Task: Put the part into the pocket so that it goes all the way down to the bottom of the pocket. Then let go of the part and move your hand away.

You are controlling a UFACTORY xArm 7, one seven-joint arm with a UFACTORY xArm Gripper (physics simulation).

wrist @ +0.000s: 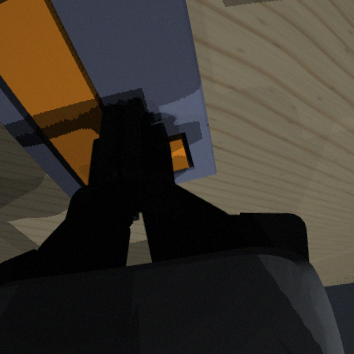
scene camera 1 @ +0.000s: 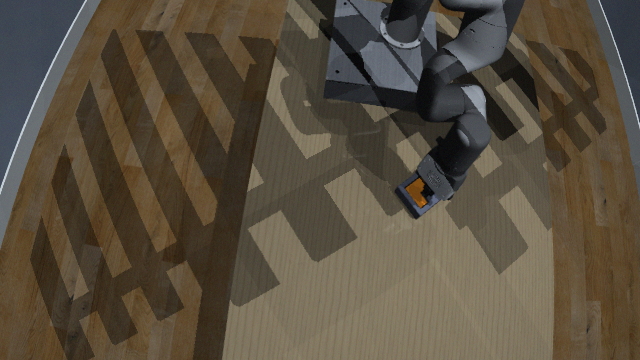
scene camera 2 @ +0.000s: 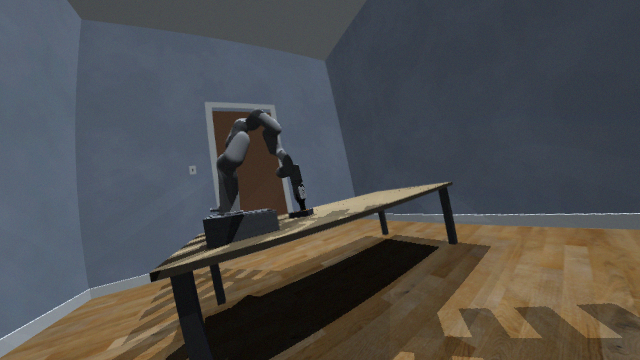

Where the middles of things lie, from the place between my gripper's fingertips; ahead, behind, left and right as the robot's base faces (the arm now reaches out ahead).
Labels:
I see my gripper 20 mm past the orange L-shaped part (wrist: pixel 51 82), 20 mm above it and 10 mm to the left of it.

